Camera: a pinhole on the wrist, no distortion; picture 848 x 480 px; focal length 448.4 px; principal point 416.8 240.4 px. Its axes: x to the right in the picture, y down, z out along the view. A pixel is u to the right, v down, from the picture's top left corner.
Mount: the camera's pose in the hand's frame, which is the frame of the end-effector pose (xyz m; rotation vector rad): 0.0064 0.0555 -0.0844 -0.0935 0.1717 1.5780
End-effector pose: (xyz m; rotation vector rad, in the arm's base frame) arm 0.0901 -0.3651 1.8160 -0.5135 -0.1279 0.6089
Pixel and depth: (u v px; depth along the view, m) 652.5 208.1 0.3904
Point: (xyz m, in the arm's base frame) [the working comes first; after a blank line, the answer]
In the camera's frame: 0.2052 -0.0281 0.3904

-0.1046 0.0019 1.8828
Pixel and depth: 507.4 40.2 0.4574
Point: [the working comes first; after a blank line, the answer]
In the camera's frame: 0.0924 -0.2042 0.4574

0.0739 0.0692 1.9916
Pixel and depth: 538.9 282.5 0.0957
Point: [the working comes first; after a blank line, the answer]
In the camera's frame: 0.0261 0.0090 0.0957

0.0400 -0.2936 1.7728
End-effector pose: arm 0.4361 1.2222 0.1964 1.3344 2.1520 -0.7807
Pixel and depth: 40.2 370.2 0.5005
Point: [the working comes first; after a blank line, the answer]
In the camera's frame: -0.4204 0.1449 0.5005

0.2796 0.7209 -0.0229
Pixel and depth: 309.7 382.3 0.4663
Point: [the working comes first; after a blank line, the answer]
In the camera's frame: -0.1114 0.1476 0.4663

0.5460 0.8812 -0.0190
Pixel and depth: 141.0 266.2 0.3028
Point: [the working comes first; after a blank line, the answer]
In the camera's frame: -0.1862 0.0174 0.3028

0.3888 1.0294 0.0319
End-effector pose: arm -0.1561 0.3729 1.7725 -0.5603 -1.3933 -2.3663
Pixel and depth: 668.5 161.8 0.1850
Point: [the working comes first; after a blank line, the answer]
In the camera's frame: 0.1038 -0.0324 0.1850

-0.0936 0.3507 1.9718
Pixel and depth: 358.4 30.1 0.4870
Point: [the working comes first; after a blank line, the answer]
In the camera's frame: -0.0634 -0.2284 0.4870

-0.2800 0.6625 2.1319
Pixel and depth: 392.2 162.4 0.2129
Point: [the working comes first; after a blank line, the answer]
In the camera's frame: -0.0117 -0.0370 0.2129

-0.1444 0.4417 1.9144
